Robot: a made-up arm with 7 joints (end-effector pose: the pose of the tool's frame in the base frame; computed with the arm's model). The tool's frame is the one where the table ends.
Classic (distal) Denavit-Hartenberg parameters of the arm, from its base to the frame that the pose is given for. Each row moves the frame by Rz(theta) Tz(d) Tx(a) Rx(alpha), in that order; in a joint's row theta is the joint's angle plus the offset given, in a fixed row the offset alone. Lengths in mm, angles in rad.
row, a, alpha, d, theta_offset
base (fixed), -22.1, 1.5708, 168.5, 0
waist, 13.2, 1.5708, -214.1, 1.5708
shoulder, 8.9, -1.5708, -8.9, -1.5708
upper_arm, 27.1, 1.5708, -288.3, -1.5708
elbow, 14.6, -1.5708, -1.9, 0
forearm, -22.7, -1.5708, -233.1, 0
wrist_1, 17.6, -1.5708, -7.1, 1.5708
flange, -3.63, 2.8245, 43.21, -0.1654
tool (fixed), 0, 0, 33.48, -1.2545
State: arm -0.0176 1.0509 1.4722 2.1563 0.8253 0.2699 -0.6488
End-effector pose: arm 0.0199 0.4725 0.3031 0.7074 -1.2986 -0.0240
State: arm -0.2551 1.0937 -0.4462 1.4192 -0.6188 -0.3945 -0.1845
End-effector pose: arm 0.1581 0.4695 -0.1056 1.0342 0.7975 -1.7596
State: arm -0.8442 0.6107 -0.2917 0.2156 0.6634 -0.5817 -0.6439
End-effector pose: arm -0.3112 0.4940 -0.1644 0.1034 1.2433 0.0615
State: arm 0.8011 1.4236 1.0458 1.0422 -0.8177 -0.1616 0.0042
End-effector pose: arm -0.0892 0.6606 0.3546 1.1106 -0.0288 0.6457
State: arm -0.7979 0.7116 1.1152 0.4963 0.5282 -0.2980 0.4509
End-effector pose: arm -0.1913 0.6480 -0.0796 -0.2655 0.3141 -0.0129
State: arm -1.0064 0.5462 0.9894 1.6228 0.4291 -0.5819 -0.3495
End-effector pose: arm -0.0348 0.5617 -0.0165 0.5423 -0.1287 -0.3030
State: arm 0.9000 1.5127 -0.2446 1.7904 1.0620 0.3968 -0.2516
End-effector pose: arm 0.1906 0.4495 0.3015 0.3925 -0.3236 -0.8680
